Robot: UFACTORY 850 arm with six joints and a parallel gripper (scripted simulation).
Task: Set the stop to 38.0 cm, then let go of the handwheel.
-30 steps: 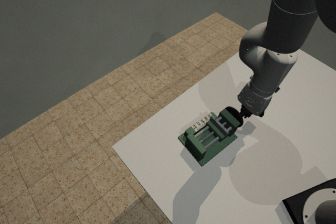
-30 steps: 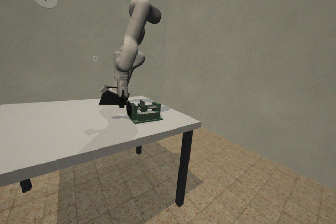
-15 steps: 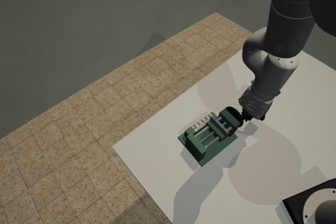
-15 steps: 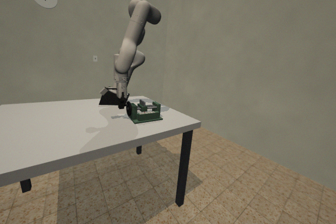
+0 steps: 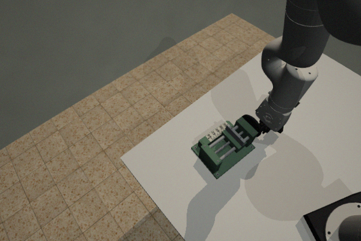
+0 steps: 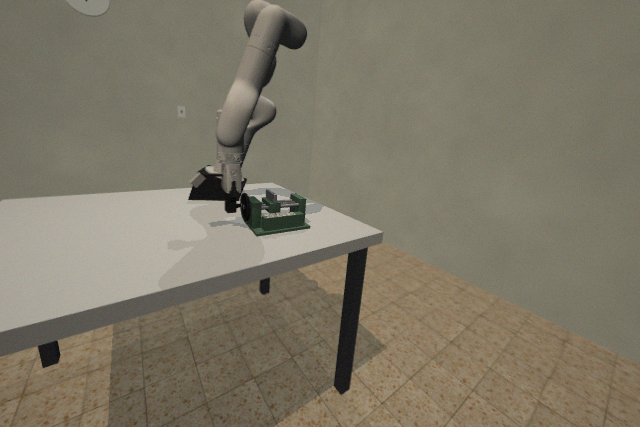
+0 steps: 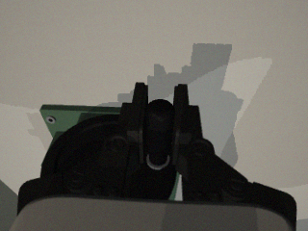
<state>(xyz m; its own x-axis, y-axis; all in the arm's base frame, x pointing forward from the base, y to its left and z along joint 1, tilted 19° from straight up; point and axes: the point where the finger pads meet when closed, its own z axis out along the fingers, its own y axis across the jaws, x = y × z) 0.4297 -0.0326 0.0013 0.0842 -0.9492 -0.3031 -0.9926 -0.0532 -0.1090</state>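
My hand is 10 mm short of the black handwheel and 20 mm to the right of it. Also, from my hand: stop block (30 mm ahead, 140 mm to the left, 20 mm above).
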